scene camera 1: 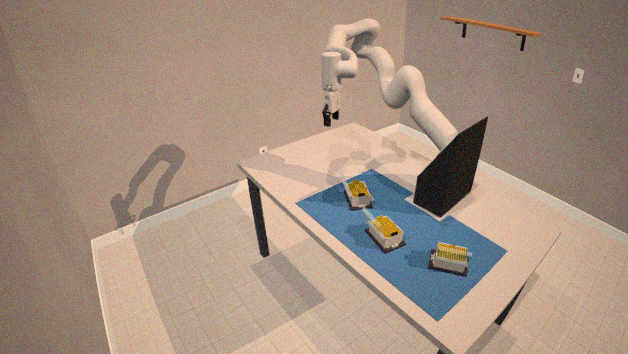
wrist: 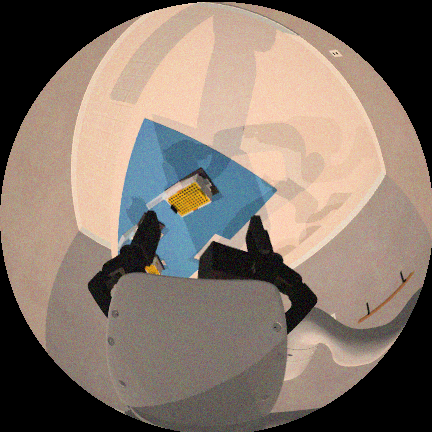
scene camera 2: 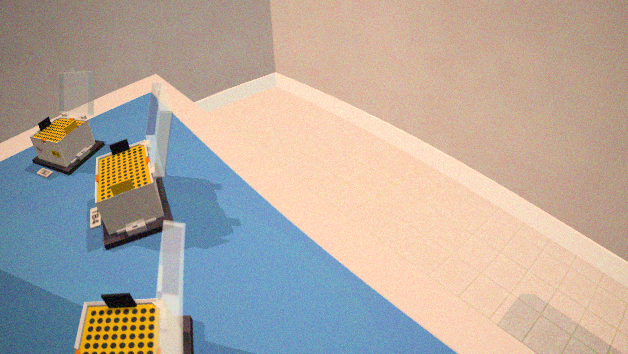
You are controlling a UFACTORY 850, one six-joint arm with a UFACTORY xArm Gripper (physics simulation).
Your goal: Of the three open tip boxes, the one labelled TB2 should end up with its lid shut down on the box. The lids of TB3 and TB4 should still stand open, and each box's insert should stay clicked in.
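There is a spot on a blue mat that scene camera 1 gives me at (scene camera 1: 436, 292), and in scene camera 2 that same spot on the mat is at (scene camera 2: 124, 116).
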